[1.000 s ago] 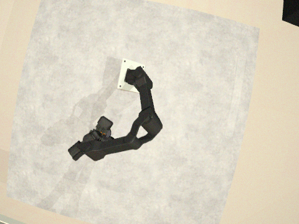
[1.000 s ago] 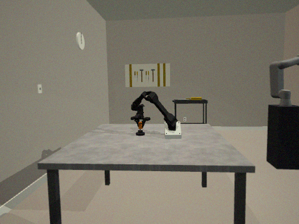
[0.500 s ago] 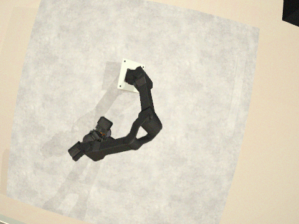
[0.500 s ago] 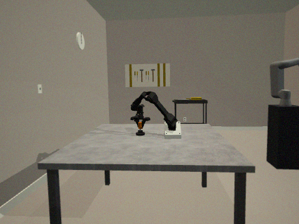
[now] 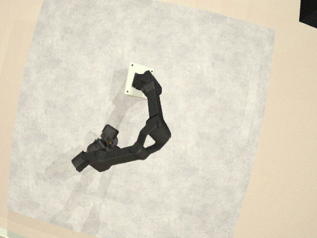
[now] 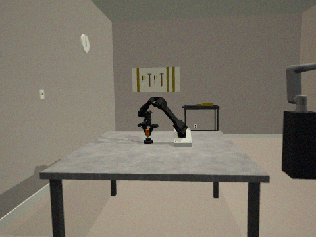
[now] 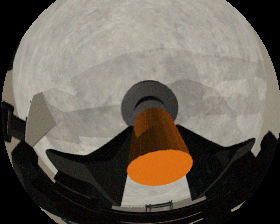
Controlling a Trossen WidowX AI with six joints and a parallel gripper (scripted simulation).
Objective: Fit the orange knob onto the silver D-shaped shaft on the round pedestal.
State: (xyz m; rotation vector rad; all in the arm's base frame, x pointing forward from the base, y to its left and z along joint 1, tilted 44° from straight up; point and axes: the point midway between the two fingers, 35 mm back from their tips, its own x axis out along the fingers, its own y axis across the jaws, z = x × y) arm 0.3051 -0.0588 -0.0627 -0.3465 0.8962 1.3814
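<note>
Now: the round dark pedestal 40 mm below my gripper tip. Round my gripper tip: orange knob: 30 mm above.
</note>
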